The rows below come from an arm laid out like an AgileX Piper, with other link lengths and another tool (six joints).
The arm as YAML. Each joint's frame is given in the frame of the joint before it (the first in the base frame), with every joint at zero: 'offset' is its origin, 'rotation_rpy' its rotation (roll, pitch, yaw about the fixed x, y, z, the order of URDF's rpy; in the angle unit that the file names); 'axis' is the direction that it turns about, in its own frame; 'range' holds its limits. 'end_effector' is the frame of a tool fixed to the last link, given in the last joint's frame.
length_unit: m
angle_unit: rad
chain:
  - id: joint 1
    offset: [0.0, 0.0, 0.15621]
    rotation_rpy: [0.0, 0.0, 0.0]
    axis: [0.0, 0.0, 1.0]
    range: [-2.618, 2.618]
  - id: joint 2
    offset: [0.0, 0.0, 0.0]
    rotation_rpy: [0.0, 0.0, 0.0]
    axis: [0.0, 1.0, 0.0]
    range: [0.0, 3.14]
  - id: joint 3
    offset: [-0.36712, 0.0, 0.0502]
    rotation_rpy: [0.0, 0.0, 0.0]
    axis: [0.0, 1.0, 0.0]
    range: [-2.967, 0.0]
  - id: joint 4
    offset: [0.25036, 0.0, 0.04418]
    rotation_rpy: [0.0, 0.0, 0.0]
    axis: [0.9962, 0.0, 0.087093]
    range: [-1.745, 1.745]
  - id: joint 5
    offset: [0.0, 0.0, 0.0]
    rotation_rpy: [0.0, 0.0, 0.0]
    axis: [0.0, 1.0, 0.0]
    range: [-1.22, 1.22]
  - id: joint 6
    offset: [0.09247, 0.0, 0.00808]
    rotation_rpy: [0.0, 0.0, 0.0]
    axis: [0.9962, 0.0, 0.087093]
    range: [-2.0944, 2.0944]
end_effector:
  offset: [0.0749, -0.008, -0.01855]
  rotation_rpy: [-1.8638, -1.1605, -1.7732]
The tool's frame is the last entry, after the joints.
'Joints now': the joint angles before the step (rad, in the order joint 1, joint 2, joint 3, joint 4, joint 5, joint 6). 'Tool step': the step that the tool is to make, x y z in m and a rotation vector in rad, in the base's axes. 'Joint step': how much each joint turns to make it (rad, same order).
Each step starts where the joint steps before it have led.
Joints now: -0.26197, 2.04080, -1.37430, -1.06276, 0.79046, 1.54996
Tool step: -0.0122, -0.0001, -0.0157, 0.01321, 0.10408, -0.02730
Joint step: -0.00073, 0.02777, 0.00370, 0.04709, 0.06260, -0.06455
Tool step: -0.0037, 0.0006, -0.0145, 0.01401, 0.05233, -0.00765
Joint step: -0.00037, 0.02795, 0.00305, 0.01828, 0.01741, -0.02161
